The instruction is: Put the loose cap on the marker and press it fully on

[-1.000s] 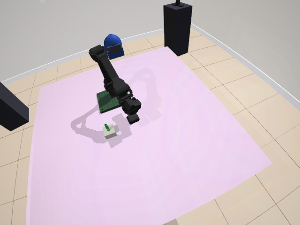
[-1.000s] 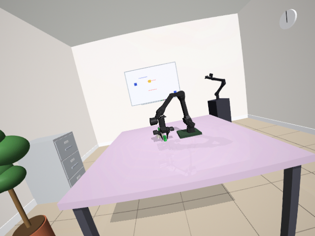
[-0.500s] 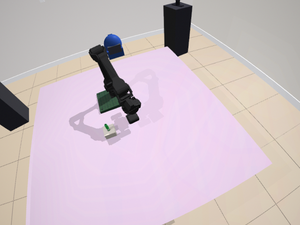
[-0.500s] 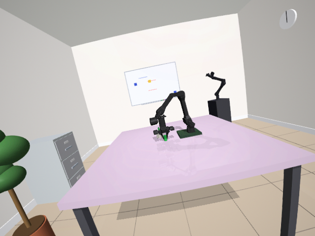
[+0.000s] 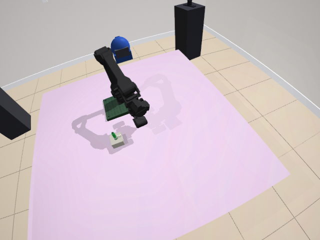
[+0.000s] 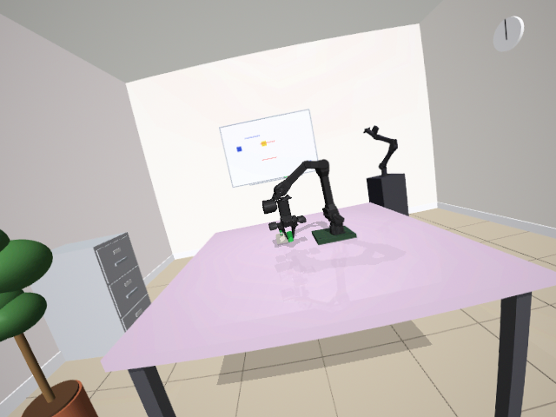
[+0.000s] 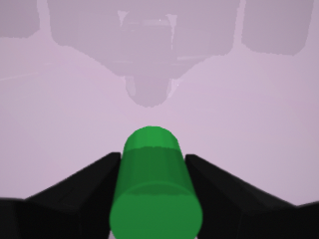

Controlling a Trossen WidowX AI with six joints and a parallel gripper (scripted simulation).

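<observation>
My gripper tip is now 16 cm to the left of the green marker, 3 cm below it and 2 cm short of it. The rest, counted from my gripper tip: holder block: 16 cm to the right, 4 cm below, 2 cm ahead; green cap: 1 cm above.
</observation>
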